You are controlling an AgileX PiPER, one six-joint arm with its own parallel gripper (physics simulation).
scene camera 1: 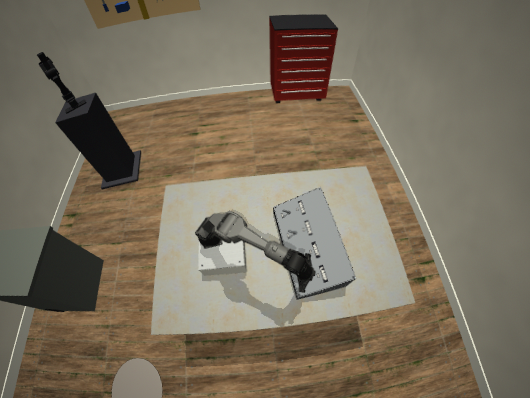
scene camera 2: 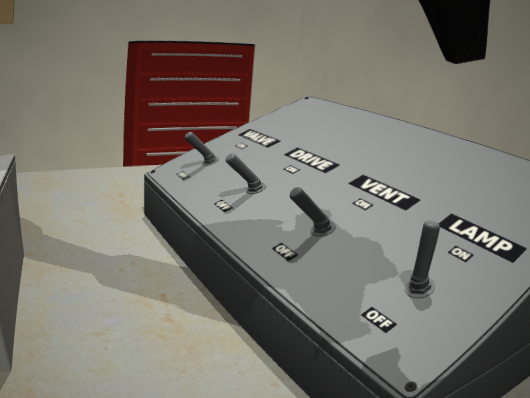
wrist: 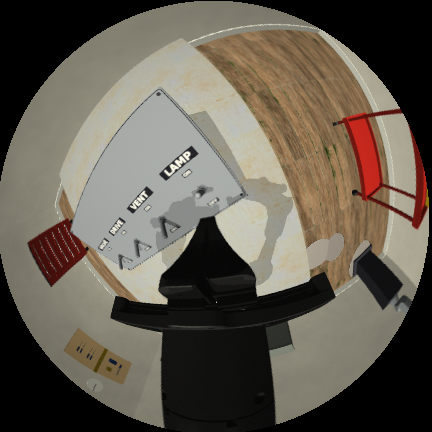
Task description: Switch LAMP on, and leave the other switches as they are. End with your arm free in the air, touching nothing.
Note:
In view: my gripper [scene camera 2: 465, 59] and a grey switch panel [scene camera 1: 310, 217].
My gripper also shows in the wrist view [wrist: 209, 224]. The grey switch panel is seen too in the wrist view [wrist: 157, 159].

